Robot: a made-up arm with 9 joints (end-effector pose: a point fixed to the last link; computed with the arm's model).
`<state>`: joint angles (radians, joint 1 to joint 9).
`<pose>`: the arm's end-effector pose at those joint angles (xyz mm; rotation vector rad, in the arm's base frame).
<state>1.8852 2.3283 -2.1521 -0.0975 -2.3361 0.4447 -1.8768 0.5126 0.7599</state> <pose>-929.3 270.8 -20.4 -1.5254 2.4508 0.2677</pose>
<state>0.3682 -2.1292 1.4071 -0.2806 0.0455 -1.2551 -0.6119 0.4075 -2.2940</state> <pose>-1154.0 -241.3 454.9 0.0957 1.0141 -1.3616</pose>
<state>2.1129 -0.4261 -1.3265 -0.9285 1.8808 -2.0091 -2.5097 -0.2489 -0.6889</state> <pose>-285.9 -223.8 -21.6 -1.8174 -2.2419 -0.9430</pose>
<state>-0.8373 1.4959 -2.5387 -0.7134 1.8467 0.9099 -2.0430 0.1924 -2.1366</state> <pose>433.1 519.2 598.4 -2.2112 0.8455 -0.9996</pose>
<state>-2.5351 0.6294 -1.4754 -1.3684 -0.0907 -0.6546 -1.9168 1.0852 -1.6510</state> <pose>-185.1 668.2 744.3 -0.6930 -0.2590 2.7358</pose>
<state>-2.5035 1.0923 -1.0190 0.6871 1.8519 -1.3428 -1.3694 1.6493 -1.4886</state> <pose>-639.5 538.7 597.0 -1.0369 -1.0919 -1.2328</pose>
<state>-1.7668 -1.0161 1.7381 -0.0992 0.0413 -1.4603 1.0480 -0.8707 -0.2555</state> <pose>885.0 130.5 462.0 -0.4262 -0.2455 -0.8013</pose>
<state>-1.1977 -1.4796 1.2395 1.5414 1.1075 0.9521 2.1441 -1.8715 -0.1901</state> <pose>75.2 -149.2 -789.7 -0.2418 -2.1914 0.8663</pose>
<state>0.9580 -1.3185 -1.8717 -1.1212 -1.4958 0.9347 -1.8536 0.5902 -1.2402</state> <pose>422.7 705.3 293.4 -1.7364 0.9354 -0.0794</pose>
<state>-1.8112 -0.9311 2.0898 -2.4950 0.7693 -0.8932 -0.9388 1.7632 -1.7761</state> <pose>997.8 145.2 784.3 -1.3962 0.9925 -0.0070</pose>
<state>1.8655 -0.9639 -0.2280 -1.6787 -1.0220 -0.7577 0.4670 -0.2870 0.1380</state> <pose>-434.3 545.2 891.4 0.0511 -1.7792 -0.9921</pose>
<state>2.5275 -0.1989 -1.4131 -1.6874 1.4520 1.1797 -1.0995 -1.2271 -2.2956</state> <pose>-873.9 -20.3 478.5 0.2297 0.5772 -1.9007</pose>
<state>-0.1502 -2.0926 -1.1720 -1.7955 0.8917 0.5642 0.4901 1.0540 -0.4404</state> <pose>166.6 329.3 -435.3 -1.4406 0.7852 -0.7745</pose>
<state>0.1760 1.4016 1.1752 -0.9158 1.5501 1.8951 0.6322 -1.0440 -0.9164</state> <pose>-65.1 -638.8 11.9 1.5710 -0.3629 0.2817</pose>
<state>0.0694 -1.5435 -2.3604 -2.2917 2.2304 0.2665 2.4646 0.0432 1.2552</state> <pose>-250.7 -144.3 255.5 1.2070 -1.4326 -0.3412</pose>
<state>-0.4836 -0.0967 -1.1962 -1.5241 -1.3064 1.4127 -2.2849 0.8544 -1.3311</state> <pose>50.5 816.4 -509.2 -0.6429 -1.2670 -2.4589</pose>
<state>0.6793 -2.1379 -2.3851 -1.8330 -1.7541 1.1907 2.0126 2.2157 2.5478</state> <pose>125.0 350.1 -253.3 0.7822 -0.2966 1.3441</pose>
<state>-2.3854 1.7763 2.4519 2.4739 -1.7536 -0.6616 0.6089 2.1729 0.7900</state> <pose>85.8 701.4 513.5 -0.7123 2.0884 -0.3355</pose>
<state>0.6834 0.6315 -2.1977 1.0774 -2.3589 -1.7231 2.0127 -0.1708 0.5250</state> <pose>-414.4 -700.7 -116.5 -2.1235 0.0246 -1.9495</pose>
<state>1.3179 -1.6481 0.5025 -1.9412 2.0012 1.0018 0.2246 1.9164 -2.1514</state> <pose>-327.4 395.5 414.0 -1.6855 0.4402 -0.5124</pose>
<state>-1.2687 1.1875 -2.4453 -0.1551 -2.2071 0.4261 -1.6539 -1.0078 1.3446</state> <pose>663.8 267.7 -245.2 0.5864 1.6370 -0.8386</pose>
